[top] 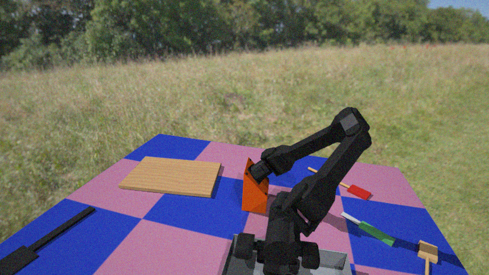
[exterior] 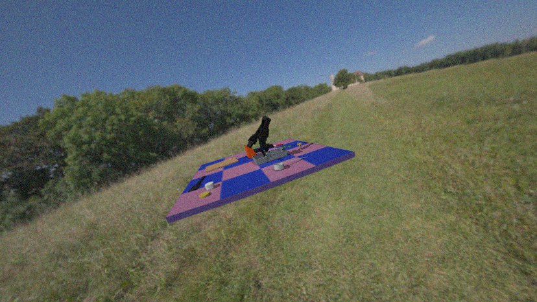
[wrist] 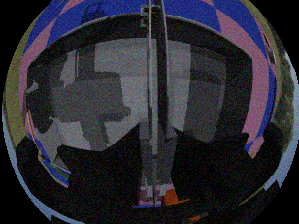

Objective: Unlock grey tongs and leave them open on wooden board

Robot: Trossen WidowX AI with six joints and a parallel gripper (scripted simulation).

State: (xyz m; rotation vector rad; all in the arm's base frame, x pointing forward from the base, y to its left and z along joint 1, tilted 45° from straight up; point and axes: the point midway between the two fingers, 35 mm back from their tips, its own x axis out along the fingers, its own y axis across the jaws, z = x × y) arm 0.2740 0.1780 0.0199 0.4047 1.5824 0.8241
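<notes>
Now: gripper tip 40 mm to the right of the grey roasting tin. The rest, counted from my gripper tip: black spatula (160 mm ahead, 630 mm to the right, 20 mm below); red spatula (530 mm behind, 180 mm to the left, 20 mm below); wooden board (310 mm behind, 500 mm to the right, 20 mm below).
</notes>
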